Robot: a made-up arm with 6 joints. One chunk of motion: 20 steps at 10 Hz.
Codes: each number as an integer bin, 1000 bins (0 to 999) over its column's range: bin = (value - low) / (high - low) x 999, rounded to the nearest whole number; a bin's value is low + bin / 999 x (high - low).
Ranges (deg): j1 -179.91..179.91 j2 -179.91..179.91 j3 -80..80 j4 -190.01..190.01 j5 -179.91..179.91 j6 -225.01..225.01
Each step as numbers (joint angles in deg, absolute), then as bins.
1 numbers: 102.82 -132.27 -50.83 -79.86 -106.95 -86.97
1 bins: 785 132 182 290 203 306
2 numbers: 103.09 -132.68 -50.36 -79.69 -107.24 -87.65
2 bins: 786 131 185 290 202 305
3 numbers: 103.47 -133.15 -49.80 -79.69 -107.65 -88.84
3 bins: 787 130 189 290 201 302
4 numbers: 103.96 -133.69 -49.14 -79.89 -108.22 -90.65
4 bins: 788 128 193 289 199 298
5 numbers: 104.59 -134.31 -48.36 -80.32 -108.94 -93.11
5 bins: 790 127 198 288 197 293
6 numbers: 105.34 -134.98 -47.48 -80.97 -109.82 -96.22
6 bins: 792 125 203 287 195 286
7 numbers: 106.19 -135.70 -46.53 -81.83 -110.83 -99.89
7 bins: 794 123 209 284 192 278
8 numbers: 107.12 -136.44 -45.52 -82.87 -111.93 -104.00
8 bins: 797 121 215 282 189 269
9 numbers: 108.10 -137.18 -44.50 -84.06 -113.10 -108.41
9 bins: 800 119 222 279 185 259
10 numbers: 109.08 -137.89 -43.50 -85.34 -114.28 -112.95
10 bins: 802 117 228 275 182 249
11 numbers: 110.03 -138.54 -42.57 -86.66 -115.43 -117.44
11 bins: 805 115 234 272 179 239
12 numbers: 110.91 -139.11 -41.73 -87.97 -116.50 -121.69
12 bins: 807 113 239 268 176 229
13 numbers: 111.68 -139.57 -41.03 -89.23 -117.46 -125.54
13 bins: 810 112 243 265 173 221
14 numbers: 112.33 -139.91 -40.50 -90.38 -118.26 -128.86
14 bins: 811 111 247 262 171 213
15 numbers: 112.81 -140.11 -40.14 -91.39 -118.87 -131.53
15 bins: 813 111 249 259 169 208
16 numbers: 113.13 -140.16 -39.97 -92.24 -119.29 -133.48
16 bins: 814 110 250 257 168 203
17 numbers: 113.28 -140.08 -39.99 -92.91 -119.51 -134.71
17 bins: 814 111 250 255 168 200
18 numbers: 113.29 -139.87 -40.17 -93.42 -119.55 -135.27
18 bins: 814 111 249 254 168 199
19 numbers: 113.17 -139.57 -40.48 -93.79 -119.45 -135.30
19 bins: 814 112 247 253 168 199
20 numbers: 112.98 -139.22 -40.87 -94.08 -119.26 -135.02
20 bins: 813 113 244 252 168 200
